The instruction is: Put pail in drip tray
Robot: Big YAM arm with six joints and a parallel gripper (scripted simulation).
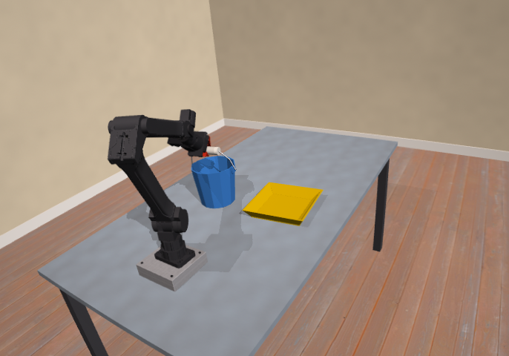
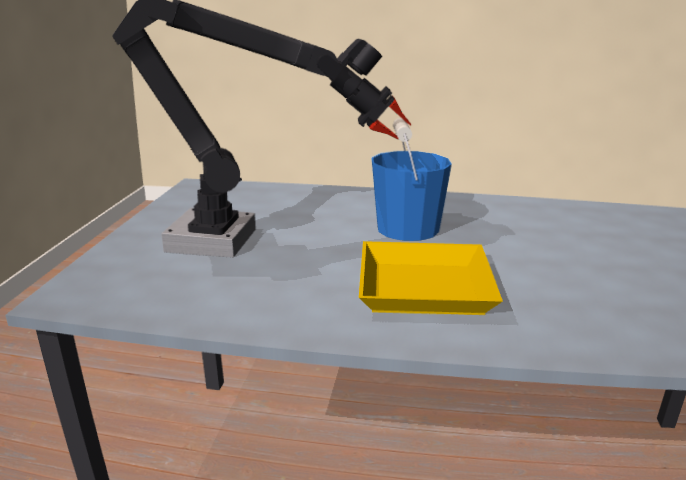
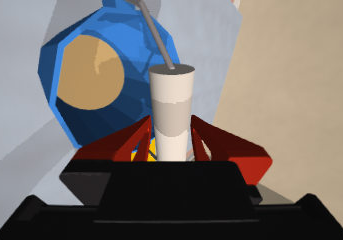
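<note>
My hand is 3 cm above the pail handle and 1 cm short of it. Also, from my hand: yellow drip tray: 30 cm to the right, 24 cm below, 8 cm ahead; then blue pail: 10 cm below, 2 cm ahead.
</note>
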